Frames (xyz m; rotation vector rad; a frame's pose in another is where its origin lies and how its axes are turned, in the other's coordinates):
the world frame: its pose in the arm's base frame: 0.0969 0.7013 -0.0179 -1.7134 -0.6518 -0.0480
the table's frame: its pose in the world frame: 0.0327 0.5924 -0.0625 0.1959 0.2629 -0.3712
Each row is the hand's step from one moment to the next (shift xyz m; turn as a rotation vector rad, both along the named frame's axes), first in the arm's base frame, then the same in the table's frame.
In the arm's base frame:
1: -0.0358 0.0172 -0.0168 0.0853 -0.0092 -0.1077
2: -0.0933 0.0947 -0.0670 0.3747 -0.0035 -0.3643
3: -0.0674 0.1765 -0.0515 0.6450 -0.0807 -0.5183
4: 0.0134 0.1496 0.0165 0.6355 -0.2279 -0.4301
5: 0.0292 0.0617 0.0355 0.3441 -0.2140 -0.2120
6: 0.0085 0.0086 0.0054 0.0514 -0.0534 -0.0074
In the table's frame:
1: -0.0347 -0.0093 0.0238 -0.0176 0.1326 -0.0325
2: -0.1007 0.0014 0.1097 0.0041 0.5126 -0.1019
3: -0.0616 0.0233 0.1844 0.0745 0.7915 -0.2432
4: 0.0395 0.0253 0.1436 0.1119 0.6952 -0.3806
5: 0.0530 0.0063 0.0554 0.0642 0.3448 -0.2935
6: 0.0108 0.0036 0.0068 0.0241 0.0304 -0.0636

